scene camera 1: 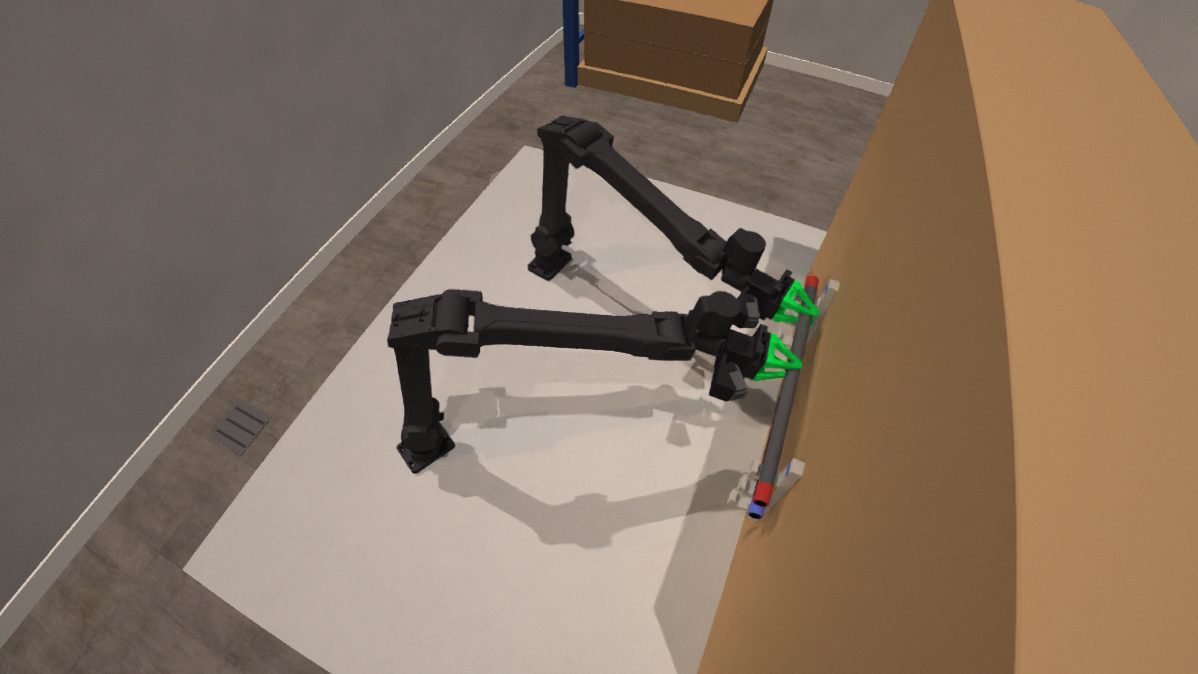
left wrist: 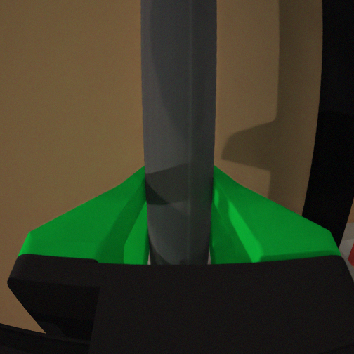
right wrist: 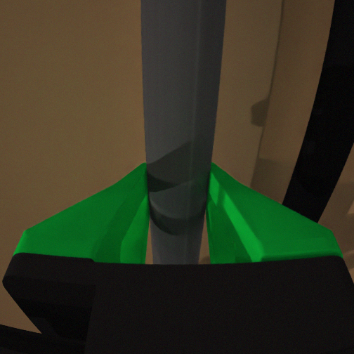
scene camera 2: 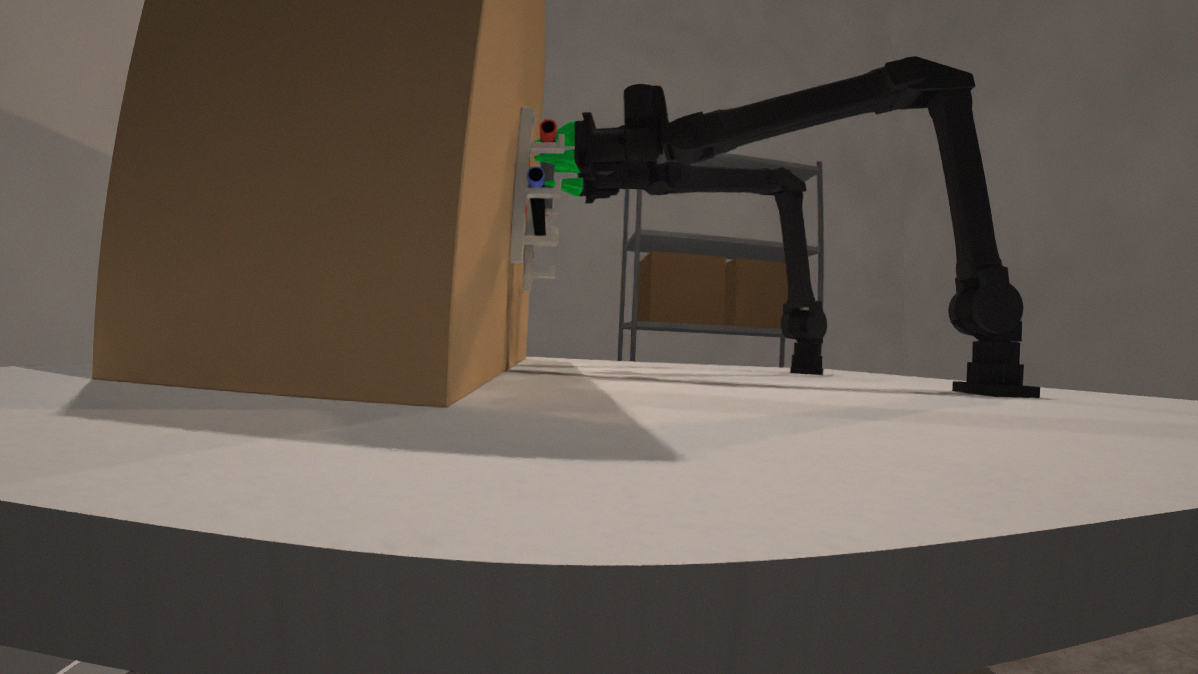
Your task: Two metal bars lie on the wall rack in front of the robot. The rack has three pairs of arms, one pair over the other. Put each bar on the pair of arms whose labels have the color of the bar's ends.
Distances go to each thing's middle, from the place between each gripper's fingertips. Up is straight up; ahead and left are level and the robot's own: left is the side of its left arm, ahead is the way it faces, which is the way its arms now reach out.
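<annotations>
Right hand 7 cm above black bar [scene camera 2: 537, 204], 2 cm left of it. Grey bar [left wrist: 177, 52] 2 cm to the right of right hand, 1 cm behind.
Left hand 20 mm beyond grey bar, 150 mm left of it. Black bar 10 mm behind left hand, 150 mm to the right, 70 mm below.
</annotations>
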